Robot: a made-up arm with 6 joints. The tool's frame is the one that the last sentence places.
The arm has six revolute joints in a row. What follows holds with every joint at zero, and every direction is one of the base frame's.
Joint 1 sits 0.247 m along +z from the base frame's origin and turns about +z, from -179.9 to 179.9 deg.
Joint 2 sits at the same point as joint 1 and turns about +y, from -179.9 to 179.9 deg.
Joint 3 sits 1.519 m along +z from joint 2 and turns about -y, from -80 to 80 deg.
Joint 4 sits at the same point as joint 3 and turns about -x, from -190 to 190 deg.
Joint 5 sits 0.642 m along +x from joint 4 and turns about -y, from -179.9 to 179.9 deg.
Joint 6 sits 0.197 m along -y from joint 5 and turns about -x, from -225 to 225 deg.
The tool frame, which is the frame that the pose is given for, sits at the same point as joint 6; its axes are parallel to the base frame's.
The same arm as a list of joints. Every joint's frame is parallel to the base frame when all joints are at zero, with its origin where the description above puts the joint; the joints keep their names.
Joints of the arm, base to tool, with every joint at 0 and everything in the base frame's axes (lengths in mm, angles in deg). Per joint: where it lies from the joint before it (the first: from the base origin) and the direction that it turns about. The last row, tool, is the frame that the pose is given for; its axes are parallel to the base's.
joint 1: axis +z origin 0 0 247
joint 2: axis +y origin 0 0 0
joint 3: axis -y origin 0 0 1519
joint 4: axis -x origin 0 0 0
joint 5: axis -y origin 642 0 0
joint 6: axis -x origin 0 -197 0
tool: origin 0 0 0
Joint limits (deg, base to tool): -179.9..179.9 -179.9..179.9 -80..80 -190..190 -179.9..179.9 -225..225

